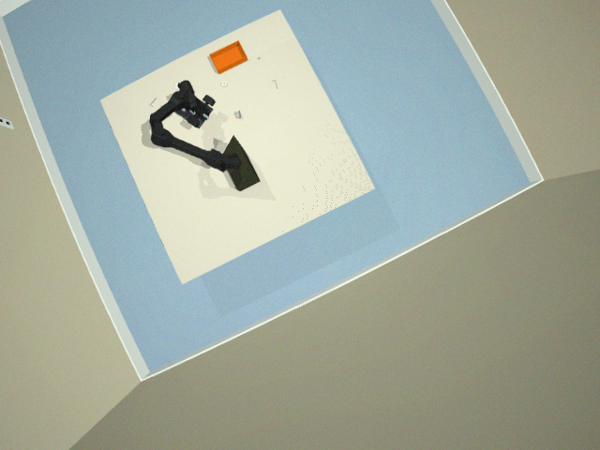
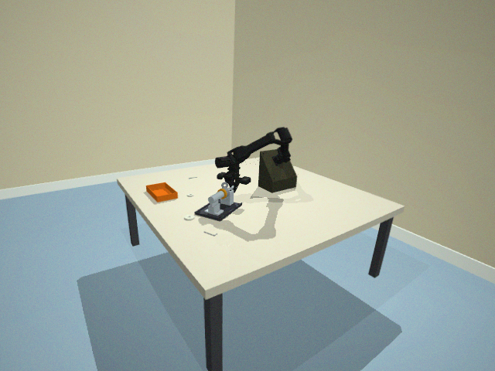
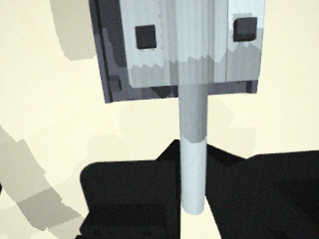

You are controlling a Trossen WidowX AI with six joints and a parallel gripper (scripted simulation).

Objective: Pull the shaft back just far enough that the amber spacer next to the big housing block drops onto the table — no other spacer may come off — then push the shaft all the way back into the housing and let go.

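The pale grey shaft lies 70 mm ahead of my gripper tip, 30 mm to the left of it and 30 mm above it. The rest, counted from my gripper tip: amber spacer: 110 mm ahead, 50 mm to the left, 30 mm above; then orange tray: 300 mm to the right, 300 mm ahead, 40 mm below.
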